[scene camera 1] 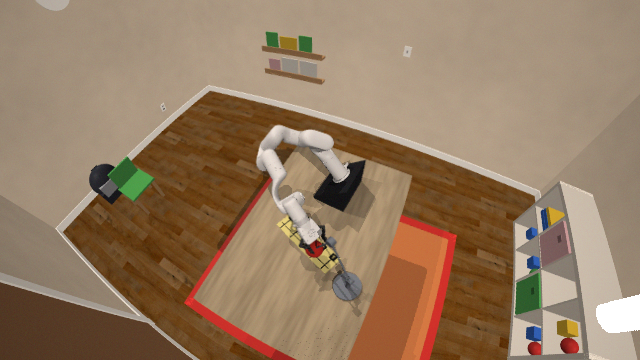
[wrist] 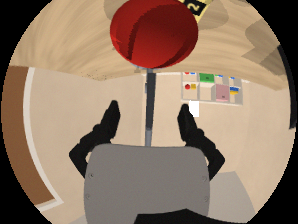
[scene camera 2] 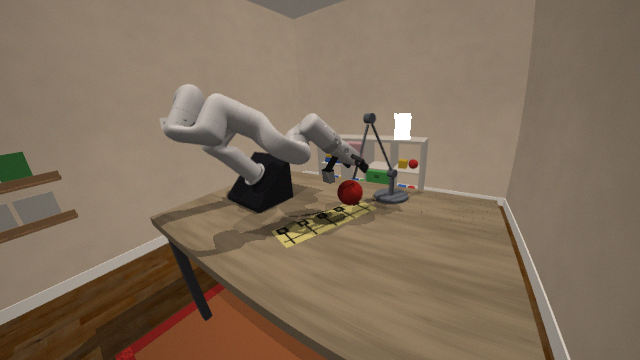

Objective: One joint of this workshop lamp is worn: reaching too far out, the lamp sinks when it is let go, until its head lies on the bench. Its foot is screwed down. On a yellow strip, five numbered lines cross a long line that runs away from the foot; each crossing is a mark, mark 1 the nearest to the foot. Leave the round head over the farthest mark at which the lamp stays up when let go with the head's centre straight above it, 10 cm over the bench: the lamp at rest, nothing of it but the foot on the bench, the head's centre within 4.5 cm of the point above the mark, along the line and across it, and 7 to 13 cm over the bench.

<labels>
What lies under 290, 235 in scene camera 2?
A yellow strip.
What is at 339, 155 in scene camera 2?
The gripper.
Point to a yellow strip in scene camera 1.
327, 259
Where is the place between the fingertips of the gripper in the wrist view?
149, 109
</labels>
